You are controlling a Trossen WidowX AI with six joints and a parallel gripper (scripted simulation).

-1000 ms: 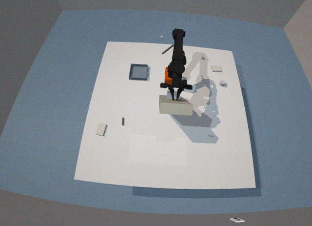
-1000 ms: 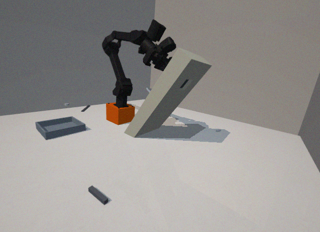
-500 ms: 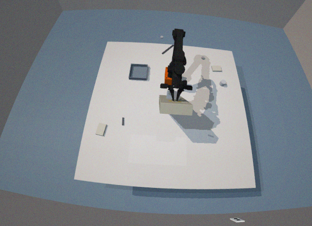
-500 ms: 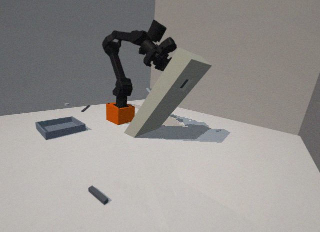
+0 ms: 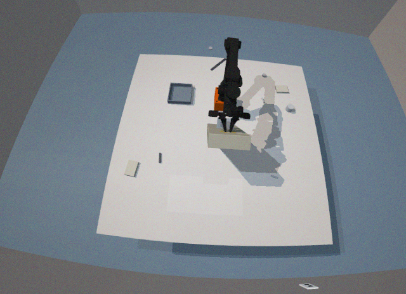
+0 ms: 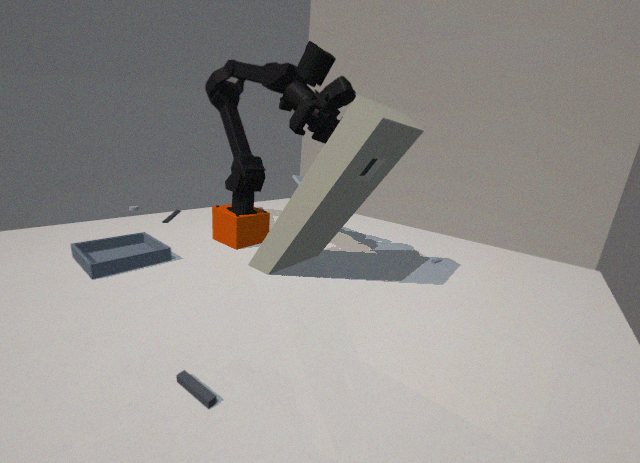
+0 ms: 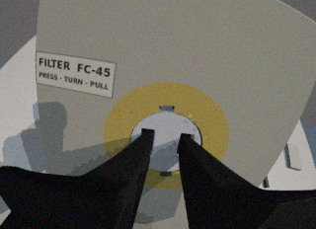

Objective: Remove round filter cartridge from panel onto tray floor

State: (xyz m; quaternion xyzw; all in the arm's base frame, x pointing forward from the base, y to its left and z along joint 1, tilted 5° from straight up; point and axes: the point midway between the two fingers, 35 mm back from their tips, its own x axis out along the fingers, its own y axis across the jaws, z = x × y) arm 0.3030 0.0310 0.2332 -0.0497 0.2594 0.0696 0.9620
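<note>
Now: the round filter cartridge 1 cm below my gripper tip and 1 cm ahead of it. Also, from my gripper tip: tray (38 cm behind, 33 cm to the right, 27 cm below).
</note>
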